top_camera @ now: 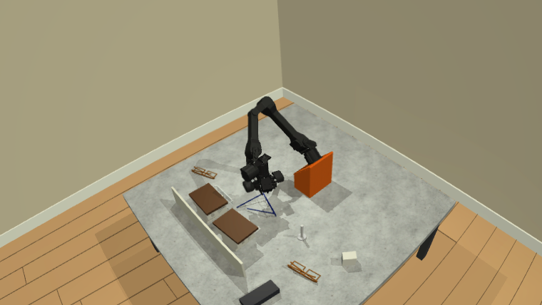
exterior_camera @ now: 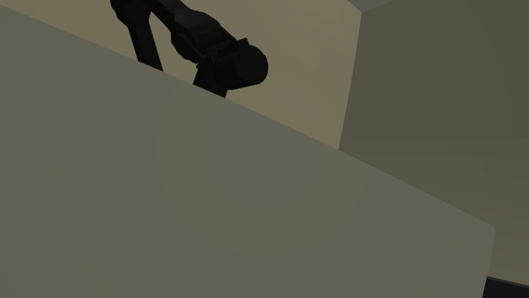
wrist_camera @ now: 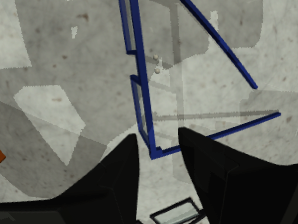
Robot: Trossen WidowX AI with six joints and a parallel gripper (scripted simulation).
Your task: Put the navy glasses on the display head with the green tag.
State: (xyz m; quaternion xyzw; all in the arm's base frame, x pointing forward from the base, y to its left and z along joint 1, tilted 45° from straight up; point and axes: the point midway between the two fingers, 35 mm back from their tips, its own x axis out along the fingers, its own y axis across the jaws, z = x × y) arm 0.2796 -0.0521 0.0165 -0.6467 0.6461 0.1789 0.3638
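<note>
Now: the white post 28 cm to the left of my gripper tip and 4 cm below it. From my gripper tip the other things lie so: long white panel (34 cm ahead, 1 cm to the left, 1 cm below); then cream cube (7 cm behind, 53 cm to the left, 4 cm below); then display head (21 cm ahead, 11 cm to the left, 1 cm below).
</note>
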